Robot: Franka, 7 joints.
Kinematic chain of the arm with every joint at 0, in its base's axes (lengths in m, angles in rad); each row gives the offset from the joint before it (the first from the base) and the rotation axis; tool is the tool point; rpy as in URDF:
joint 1: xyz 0 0 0.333 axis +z
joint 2: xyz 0 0 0 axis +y
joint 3: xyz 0 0 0.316 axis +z
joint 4: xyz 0.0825 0 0 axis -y
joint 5: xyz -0.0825 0 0.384 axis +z
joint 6: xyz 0 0 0 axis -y
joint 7: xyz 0.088 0 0 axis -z
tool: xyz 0 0 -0.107 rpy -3.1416 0 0
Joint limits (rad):
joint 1: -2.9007..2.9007
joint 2: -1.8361..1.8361
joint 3: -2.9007..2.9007
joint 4: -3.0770..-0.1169
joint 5: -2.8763..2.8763
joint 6: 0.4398..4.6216
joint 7: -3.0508..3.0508
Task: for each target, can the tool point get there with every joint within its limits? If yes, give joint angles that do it. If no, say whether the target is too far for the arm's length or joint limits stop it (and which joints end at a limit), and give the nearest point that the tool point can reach.
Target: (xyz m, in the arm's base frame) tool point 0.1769 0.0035 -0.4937
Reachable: no: joint limits stop it (at a limit: joint 2) | nearest point 0.1993 0.0039 -0.3541 | short by 0.141 m
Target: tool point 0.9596 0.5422 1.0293
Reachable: no: too far | nearest point 0.6315 0.3568 0.7912 | short by 0.446 m
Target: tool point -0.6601 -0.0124 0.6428
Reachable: yes | joints 0.9874 -1.2791 1.3737 -1.4830 -1.6402 1.8456 1.1634
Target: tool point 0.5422 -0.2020 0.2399
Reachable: yes | joints 1.5895 -1.3019 -1.8408 -1.8478 0.0329 1.8051 0.7733
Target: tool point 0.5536 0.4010 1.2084
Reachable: no: too far | nearest point 0.4276 0.3097 1.0092 | short by 0.253 m
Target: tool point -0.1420 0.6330 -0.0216
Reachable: yes | joints 2.2245 1.4395 -0.4160 -1.1060 2.3350 3.3140 1.4097
